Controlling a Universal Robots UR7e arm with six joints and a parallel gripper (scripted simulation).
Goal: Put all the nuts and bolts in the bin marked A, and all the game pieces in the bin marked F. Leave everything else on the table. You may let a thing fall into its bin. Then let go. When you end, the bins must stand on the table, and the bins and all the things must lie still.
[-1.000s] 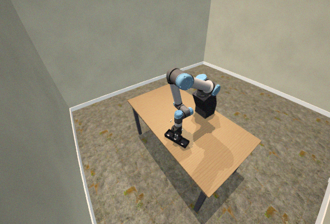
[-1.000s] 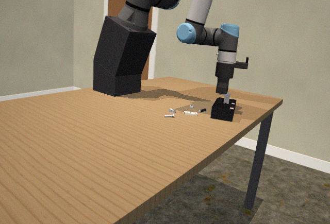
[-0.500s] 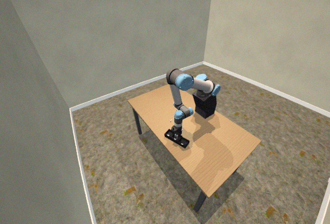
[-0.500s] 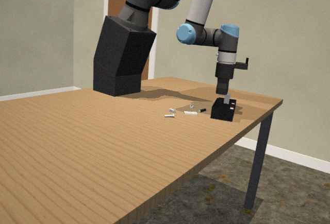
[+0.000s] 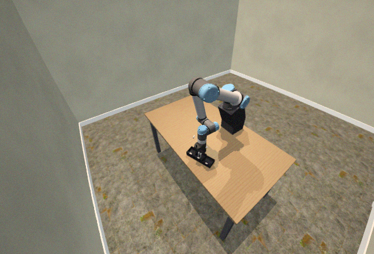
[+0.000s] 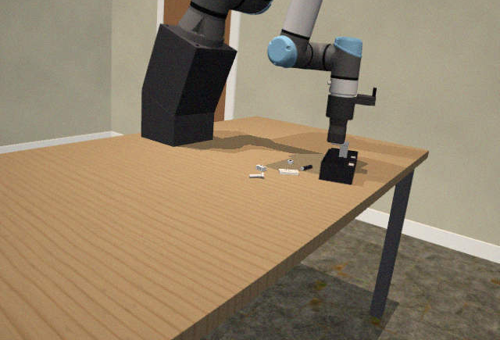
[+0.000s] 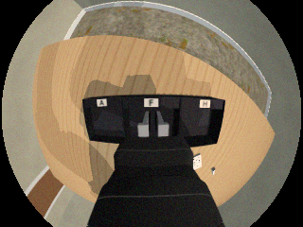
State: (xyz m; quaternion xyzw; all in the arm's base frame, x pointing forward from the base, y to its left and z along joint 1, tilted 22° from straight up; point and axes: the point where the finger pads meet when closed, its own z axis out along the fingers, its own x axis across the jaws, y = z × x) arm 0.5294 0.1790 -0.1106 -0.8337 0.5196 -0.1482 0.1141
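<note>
My gripper is now 1 cm above the black bin. Round my hand: bolt: 8 cm behind, 26 cm to the right, 3 cm below; small ring-shaped piece: 12 cm behind, 8 cm to the right, 3 cm below; white speckled piece: 7 cm behind, 16 cm to the right, 3 cm below.
</note>
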